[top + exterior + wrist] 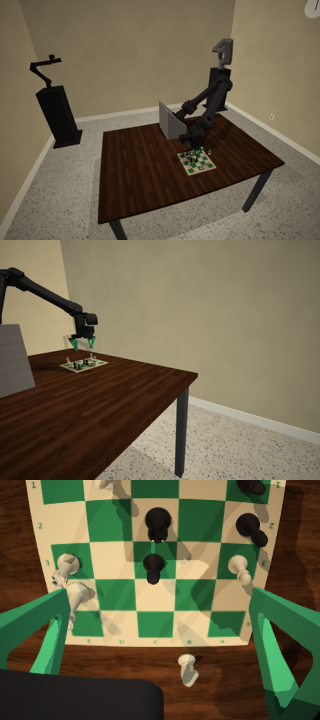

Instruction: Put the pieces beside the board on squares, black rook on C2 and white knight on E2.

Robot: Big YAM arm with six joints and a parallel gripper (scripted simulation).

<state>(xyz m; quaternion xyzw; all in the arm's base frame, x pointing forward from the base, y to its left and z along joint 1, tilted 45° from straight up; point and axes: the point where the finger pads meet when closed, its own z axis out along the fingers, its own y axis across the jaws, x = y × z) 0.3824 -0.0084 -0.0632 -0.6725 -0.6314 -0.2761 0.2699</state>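
My gripper is now 170 mm to the right of the white knight, 100 mm above it and 30 mm past it. Also, from my hand: black rook (90 mm below, 10 mm to the right); then green-and-cream chessboard (110 mm below, 30 mm to the left, 10 mm ahead).
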